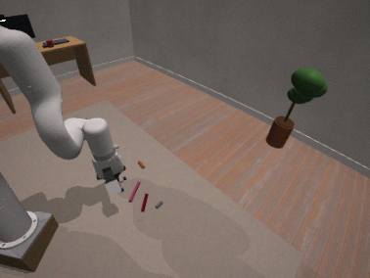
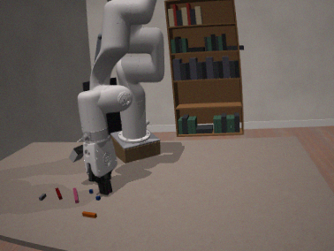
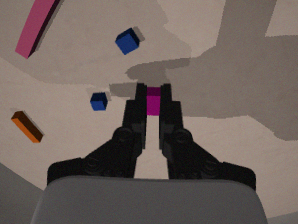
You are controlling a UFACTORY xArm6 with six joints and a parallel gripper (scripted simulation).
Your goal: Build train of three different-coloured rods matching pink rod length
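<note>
My hand is 20 mm above the magenta rod. Also, from my hand: orange rod (130 mm ahead, 40 mm to the left, 20 mm below); red rod (140 mm to the right, 70 mm ahead, 20 mm below); pink rod (80 mm to the right, 60 mm ahead, 20 mm below).
</note>
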